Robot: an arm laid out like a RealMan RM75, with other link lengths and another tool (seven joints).
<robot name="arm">
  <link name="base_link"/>
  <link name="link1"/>
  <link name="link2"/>
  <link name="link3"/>
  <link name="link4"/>
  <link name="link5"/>
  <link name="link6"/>
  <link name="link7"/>
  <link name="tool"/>
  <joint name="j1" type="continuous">
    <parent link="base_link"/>
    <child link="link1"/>
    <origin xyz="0 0 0.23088" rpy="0 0 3.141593"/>
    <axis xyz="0 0 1"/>
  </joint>
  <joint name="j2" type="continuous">
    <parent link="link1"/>
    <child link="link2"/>
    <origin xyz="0 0 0" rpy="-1.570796 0 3.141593"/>
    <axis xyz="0 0 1"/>
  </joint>
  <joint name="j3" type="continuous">
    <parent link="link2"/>
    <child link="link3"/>
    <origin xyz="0 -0.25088 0" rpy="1.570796 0 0"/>
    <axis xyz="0 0 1"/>
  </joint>
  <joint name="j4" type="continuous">
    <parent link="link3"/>
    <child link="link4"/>
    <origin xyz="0 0 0" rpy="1.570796 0 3.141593"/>
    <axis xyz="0 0 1"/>
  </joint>
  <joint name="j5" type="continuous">
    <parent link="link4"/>
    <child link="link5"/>
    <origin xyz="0 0.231 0" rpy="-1.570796 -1.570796 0"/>
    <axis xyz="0 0 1"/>
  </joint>
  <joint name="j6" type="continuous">
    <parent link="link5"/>
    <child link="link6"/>
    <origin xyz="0 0 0" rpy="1.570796 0 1.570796"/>
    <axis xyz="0 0 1"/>
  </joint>
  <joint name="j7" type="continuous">
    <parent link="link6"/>
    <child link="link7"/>
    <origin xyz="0 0.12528 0" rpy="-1.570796 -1.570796 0"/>
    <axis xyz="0 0 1"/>
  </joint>
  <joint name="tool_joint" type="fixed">
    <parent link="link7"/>
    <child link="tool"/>
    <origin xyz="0.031 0.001 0.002" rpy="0 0.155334 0.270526"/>
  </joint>
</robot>
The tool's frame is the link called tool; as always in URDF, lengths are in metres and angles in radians. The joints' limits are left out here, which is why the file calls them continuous.
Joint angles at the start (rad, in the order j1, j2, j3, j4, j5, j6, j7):
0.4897, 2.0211, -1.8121, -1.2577, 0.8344, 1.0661, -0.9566
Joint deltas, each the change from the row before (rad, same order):
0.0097, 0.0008, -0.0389, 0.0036, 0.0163, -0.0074, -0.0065
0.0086, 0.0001, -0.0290, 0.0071, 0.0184, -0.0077, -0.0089
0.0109, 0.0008, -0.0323, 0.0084, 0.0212, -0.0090, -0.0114
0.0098, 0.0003, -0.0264, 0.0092, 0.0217, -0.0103, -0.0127
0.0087, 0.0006, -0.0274, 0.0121, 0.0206, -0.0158, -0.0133
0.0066, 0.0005, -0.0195, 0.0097, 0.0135, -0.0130, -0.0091
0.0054, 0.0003, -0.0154, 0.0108, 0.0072, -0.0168, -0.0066
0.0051, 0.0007, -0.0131, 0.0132, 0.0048, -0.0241, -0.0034
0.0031, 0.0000, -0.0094, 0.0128, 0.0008, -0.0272, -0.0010
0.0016, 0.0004, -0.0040, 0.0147, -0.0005, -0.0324, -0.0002
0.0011, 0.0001, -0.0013, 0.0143, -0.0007, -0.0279, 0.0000
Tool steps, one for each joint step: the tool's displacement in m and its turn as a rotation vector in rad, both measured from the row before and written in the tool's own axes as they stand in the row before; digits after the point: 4 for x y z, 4 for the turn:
0.0084, 0.0023, 0.0063, 0.0097, 0.0250, -0.0315
0.0060, 0.0015, 0.0050, 0.0055, 0.0213, -0.0228
0.0067, 0.0020, 0.0057, 0.0056, 0.0241, -0.0270
0.0051, 0.0017, 0.0048, 0.0020, 0.0202, -0.0225
0.0044, 0.0009, 0.0054, 0.0013, 0.0167, -0.0209
0.0027, 0.0005, 0.0040, 0.0011, 0.0098, -0.0144
0.0009, -0.0001, 0.0035, 0.0004, 0.0011, -0.0106
-0.0005, 0.0000, 0.0035, -0.0039, -0.0063, -0.0059
-0.0019, -0.0005, 0.0028, -0.0059, -0.0132, -0.0021
-0.0034, -0.0007, 0.0023, -0.0112, -0.0199, 0.0032
-0.0036, -0.0011, 0.0017, -0.0094, -0.0187, 0.0053

